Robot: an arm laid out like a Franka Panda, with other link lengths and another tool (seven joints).
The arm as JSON. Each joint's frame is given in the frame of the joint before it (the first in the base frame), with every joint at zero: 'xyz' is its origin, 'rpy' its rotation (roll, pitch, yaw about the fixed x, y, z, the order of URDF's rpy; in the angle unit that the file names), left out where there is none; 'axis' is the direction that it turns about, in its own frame. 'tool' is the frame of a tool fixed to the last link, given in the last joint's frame.
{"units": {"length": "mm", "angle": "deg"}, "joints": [
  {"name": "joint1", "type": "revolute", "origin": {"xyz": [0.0, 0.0, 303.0]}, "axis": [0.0, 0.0, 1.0]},
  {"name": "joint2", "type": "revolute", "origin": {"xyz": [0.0, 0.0, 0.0], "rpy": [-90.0, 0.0, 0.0]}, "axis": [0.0, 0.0, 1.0]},
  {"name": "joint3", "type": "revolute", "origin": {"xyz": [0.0, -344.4, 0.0], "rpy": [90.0, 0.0, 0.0]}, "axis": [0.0, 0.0, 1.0]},
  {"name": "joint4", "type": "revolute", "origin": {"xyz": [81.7, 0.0, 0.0], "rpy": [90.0, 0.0, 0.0]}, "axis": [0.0, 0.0, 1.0]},
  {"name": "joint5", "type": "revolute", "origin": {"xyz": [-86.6, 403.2, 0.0], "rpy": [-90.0, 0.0, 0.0]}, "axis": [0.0, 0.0, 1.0]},
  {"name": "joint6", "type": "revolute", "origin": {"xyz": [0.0, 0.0, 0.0], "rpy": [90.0, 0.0, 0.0]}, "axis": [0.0, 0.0, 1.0]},
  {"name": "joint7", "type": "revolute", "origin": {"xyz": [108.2, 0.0, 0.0], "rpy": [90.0, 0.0, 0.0]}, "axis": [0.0, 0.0, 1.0]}
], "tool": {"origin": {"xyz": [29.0, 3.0, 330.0], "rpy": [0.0, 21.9, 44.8]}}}
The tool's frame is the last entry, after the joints.
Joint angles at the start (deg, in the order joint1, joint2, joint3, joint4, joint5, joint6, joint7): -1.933 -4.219 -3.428 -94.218 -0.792 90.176 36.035
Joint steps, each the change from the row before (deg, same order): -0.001 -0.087 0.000 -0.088 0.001 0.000 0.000; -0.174 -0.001 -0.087 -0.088 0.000 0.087 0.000; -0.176 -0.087 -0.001 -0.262 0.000 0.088 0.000; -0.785 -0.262 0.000 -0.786 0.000 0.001 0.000; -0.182 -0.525 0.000 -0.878 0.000 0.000 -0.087; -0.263 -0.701 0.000 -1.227 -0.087 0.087 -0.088; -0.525 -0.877 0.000 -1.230 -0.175 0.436 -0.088; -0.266 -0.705 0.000 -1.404 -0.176 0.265 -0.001; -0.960 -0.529 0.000 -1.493 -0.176 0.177 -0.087; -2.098 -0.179 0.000 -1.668 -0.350 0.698 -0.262; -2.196 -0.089 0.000 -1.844 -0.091 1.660 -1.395; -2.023 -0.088 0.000 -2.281 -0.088 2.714 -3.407; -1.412 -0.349 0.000 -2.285 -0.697 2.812 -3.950
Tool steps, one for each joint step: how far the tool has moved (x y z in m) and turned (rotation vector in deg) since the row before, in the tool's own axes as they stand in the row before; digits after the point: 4 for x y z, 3 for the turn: 0.0000 0.0005 -0.0001 0.000 -0.006 0.001; 0.0022 0.0004 0.0016 -0.099 -0.006 0.240; 0.0010 0.0011 0.0019 -0.146 -0.019 0.129; 0.0049 0.0055 0.0070 -0.773 -0.103 0.526; -0.0001 0.0050 0.0030 -0.353 -0.090 -0.048; 0.0003 0.0066 0.0046 -0.471 -0.032 -0.015; 0.0043 0.0056 0.0036 -0.104 0.122 0.413; 0.0002 0.0065 0.0061 -0.511 0.053 0.055; 0.0050 0.0086 0.0111 -1.064 -0.023 0.479; 0.0144 0.0087 0.0193 -1.460 0.094 1.331; 0.0139 0.0037 0.0198 -0.399 -0.066 0.633; 0.0117 -0.0006 0.0208 0.982 0.076 -1.187; 0.0102 -0.0003 0.0170 1.596 0.815 -2.284
